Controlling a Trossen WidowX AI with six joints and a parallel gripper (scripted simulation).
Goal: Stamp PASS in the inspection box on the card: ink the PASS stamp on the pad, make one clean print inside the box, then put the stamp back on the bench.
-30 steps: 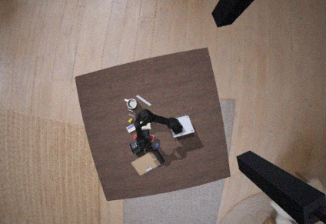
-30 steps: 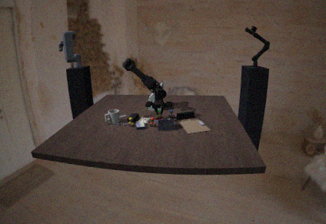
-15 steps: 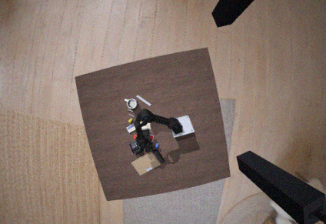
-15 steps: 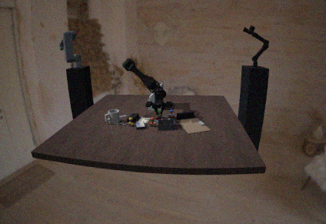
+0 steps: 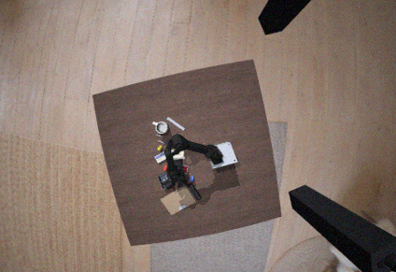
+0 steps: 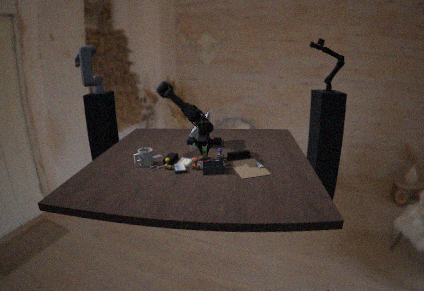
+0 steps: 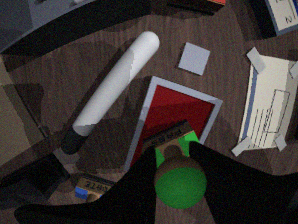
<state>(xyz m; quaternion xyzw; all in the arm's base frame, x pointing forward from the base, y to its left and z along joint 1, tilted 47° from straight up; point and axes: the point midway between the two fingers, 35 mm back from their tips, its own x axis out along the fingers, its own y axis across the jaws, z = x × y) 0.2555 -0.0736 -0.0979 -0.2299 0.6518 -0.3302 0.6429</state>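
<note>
Now: the green-knobbed stamp right at my gripper tip. Also, from my gripper tip: white marker 60 mm to the left, 30 mm below, 30 mm ahead; red ink pad 30 mm below; blue-knobbed stamp 90 mm to the left, 50 mm behind, 20 mm below.
</note>
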